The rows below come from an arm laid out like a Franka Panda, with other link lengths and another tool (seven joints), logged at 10 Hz.
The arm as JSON. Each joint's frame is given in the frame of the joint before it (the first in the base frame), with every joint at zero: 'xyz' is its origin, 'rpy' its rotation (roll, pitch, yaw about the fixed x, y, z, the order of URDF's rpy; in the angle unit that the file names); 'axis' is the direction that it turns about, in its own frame. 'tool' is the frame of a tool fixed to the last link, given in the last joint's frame.
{
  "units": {
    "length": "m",
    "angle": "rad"
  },
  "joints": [
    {
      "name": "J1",
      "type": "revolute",
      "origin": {
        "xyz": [
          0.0,
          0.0,
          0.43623
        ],
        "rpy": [
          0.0,
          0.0,
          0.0
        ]
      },
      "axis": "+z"
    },
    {
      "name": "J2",
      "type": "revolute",
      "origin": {
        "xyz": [
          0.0,
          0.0,
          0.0
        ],
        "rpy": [
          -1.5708,
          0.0,
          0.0
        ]
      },
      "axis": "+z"
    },
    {
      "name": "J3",
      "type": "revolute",
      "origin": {
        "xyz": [
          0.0,
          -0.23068,
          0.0
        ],
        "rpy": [
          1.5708,
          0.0,
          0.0
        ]
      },
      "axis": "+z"
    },
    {
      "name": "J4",
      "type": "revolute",
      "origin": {
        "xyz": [
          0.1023,
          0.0,
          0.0
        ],
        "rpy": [
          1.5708,
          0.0,
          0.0
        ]
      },
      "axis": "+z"
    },
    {
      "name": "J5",
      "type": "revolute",
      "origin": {
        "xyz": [
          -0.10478,
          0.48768,
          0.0
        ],
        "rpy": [
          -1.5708,
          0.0,
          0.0
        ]
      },
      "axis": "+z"
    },
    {
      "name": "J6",
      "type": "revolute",
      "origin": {
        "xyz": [
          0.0,
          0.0,
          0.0
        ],
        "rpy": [
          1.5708,
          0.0,
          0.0
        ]
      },
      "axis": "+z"
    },
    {
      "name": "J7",
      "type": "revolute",
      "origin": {
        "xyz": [
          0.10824,
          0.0,
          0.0
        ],
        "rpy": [
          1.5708,
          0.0,
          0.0
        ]
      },
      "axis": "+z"
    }
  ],
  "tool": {
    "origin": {
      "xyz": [
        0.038,
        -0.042,
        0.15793
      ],
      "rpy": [
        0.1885,
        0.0,
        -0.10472
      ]
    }
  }
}
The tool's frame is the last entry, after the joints.
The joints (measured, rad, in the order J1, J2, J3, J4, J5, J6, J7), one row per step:
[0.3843, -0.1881, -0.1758, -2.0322, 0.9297, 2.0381, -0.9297]
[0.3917, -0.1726, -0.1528, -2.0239, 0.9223, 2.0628, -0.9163]
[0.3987, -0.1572, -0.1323, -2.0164, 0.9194, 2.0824, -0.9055]
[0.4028, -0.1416, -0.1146, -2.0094, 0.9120, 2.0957, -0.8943]
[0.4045, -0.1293, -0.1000, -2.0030, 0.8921, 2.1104, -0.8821]
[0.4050, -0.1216, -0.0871, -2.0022, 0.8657, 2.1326, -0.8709]
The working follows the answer.
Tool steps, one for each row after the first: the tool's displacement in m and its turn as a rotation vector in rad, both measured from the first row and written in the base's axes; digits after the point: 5 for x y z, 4 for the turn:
[-0.00095, 0.01893, -0.00479, -0.0152, -0.0017, 0.0041]
[-0.00250, 0.03650, -0.00994, -0.0250, -0.0007, 0.0100]
[-0.00387, 0.05080, -0.01647, -0.0378, 0.0040, 0.0163]
[-0.00440, 0.06088, -0.02210, -0.0601, 0.0025, 0.0191]
[-0.00448, 0.06787, -0.02797, -0.0877, -0.0060, 0.0161]

Tool pose at each row, in the base's axes (x y z in m, rotation vector in rad; rounded; the steps above come from the unrounded poses):
[0.66623, 0.25139, 0.59707, -1.9268, -1.0030, -0.5259]
[0.66528, 0.27033, 0.59227, -1.9376, -1.0145, -0.5191]
[0.66373, 0.28790, 0.58713, -1.9428, -1.0236, -0.5106]
[0.66236, 0.30219, 0.58059, -1.9507, -1.0320, -0.4969]
[0.66182, 0.31228, 0.57497, -1.9684, -1.0453, -0.4874]
[0.66175, 0.31926, 0.56909, -1.9937, -1.0602, -0.4859]

